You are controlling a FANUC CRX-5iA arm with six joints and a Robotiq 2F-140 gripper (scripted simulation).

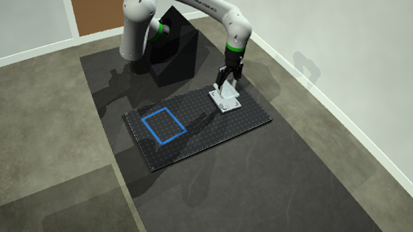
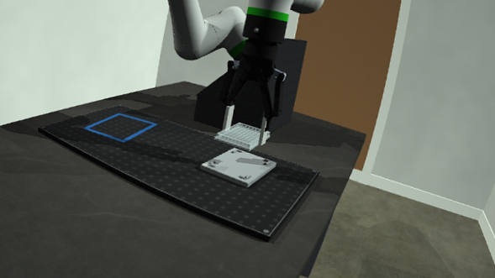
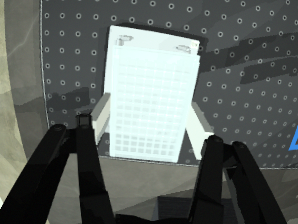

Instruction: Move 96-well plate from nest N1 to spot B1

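Now: the grey plate nest 1 cm to the left of my hand and 10 cm below it. Also, from my hand: white 96-well plate 2 cm below.
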